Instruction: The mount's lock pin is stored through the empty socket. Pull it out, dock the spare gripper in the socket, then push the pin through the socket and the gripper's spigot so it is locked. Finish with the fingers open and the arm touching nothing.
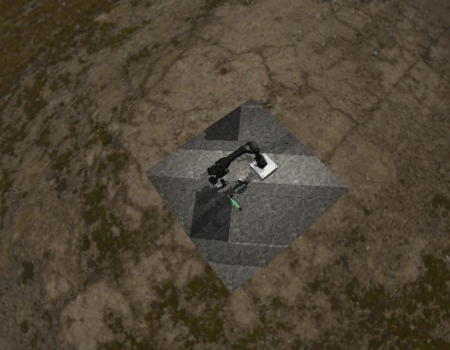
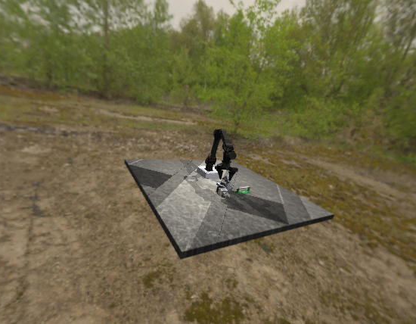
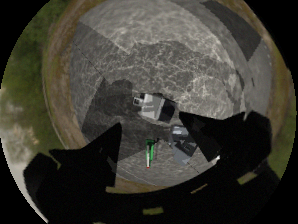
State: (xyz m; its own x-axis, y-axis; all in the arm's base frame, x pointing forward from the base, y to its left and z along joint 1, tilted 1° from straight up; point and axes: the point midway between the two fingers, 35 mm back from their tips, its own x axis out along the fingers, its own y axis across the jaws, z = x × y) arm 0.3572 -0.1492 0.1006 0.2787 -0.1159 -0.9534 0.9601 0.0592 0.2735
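My gripper tip is 9 cm above the spare gripper. From my gripper tip the other things lie so: green mount: 21 cm to the left, 9 cm below, 3 cm ahead; then grey mount: 12 cm to the left, 9 cm behind, 6 cm below.
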